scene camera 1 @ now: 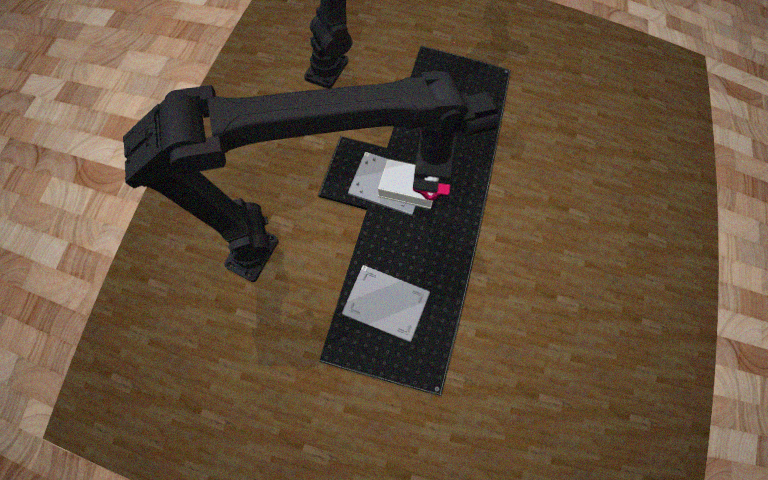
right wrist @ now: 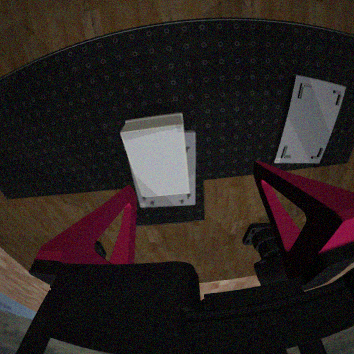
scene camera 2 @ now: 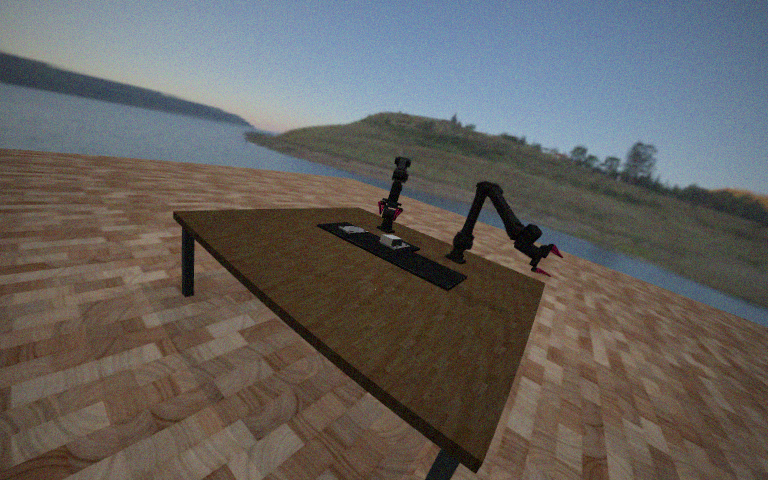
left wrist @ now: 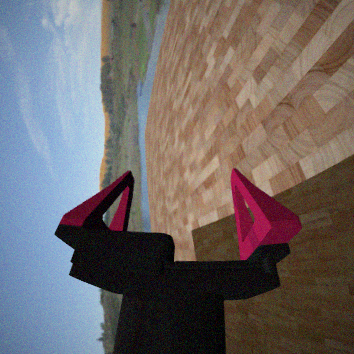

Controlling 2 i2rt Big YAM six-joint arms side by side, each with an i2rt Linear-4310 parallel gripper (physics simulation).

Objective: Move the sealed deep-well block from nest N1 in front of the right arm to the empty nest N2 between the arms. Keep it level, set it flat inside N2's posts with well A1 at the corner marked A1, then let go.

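Frame: origin at the left arm's base, x ahead, y left, z up, level; centimetres.
Seen in the pictures: left gripper, fingertip midpoint: [scene camera 2: 556,267] [left wrist: 180,173]; right gripper, fingertip midpoint: [scene camera 1: 432,178] [right wrist: 191,179] [scene camera 2: 386,217]; left arm's base, link origin: [scene camera 1: 326,70] [scene camera 2: 455,259]; right arm's base, link origin: [scene camera 1: 252,253] [right wrist: 262,231] [scene camera 2: 385,230].
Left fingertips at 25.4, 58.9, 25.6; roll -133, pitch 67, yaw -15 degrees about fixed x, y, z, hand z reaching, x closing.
Note:
Offsets run from my left fingertips to a thing's top centre, as dx, dy, dz. Level surfaces: height alone.
The white sealed block {+10.4, -85.4, -17.6} [scene camera 1: 396,180] [scene camera 2: 390,240] [right wrist: 157,162] lies over the nest plate {+5.4, -85.8, -22.1} [scene camera 1: 360,178] [right wrist: 191,172] between the arms. It sits shifted towards the picture's right in scene camera 1, past the plate's edge, with posts bare at the plate's left. Its tilt and well A1 cannot be read. The other nest plate {+17.0, -113.0, -22.5} [scene camera 1: 385,302] [scene camera 2: 352,229] [right wrist: 311,120], in front of the right arm, holds no block. My right gripper [scene camera 1: 434,192] [scene camera 2: 388,215] [right wrist: 191,179] is open above the block's outer end. My left gripper [scene camera 2: 555,266] [left wrist: 180,173] is open and empty, beyond the table edge.
A black perforated board {dz -24.3} [scene camera 1: 396,362] [scene camera 2: 436,273] [right wrist: 240,55] carries both plates. It lies on the brown wooden table {dz -25.6} [scene camera 1: 594,226] [scene camera 2: 339,305]. The right arm's base [scene camera 1: 252,257] and the left arm's base [scene camera 1: 326,70] [scene camera 2: 455,256] stand beside the board. The right forearm crosses over the table.

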